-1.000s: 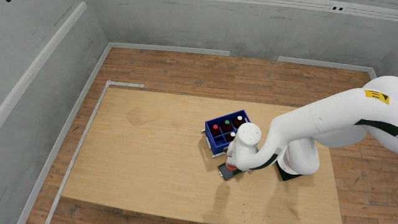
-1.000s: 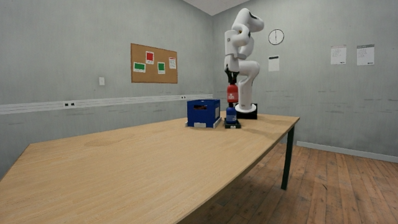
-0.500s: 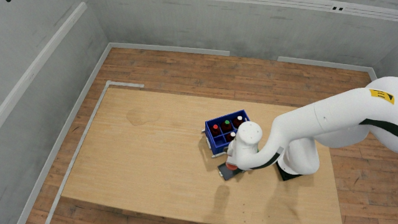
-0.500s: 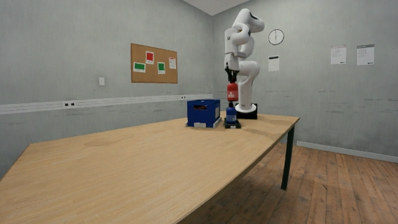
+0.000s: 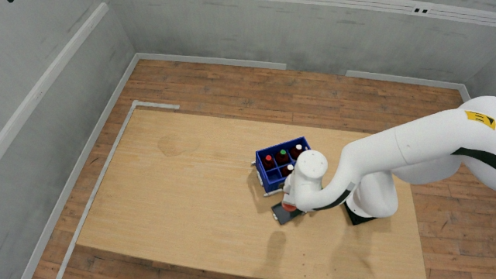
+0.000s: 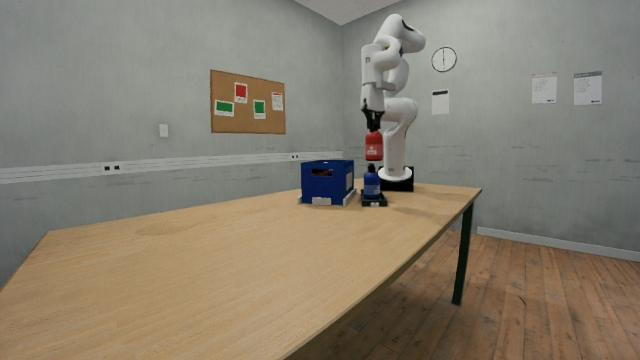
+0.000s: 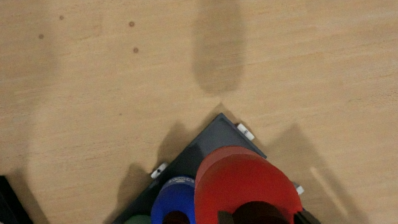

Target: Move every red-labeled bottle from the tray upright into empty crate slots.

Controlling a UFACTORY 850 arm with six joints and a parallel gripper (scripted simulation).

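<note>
The red-labeled bottle lies 7 cm below my hand. Round my hand: blue-labeled bottle: 8 cm behind, 5 cm to the right, 25 cm below; then green-labeled bottle: 15 cm behind, 9 cm to the right, 25 cm below; then dark tray: 8 cm behind, 5 cm to the right, 32 cm below.
</note>
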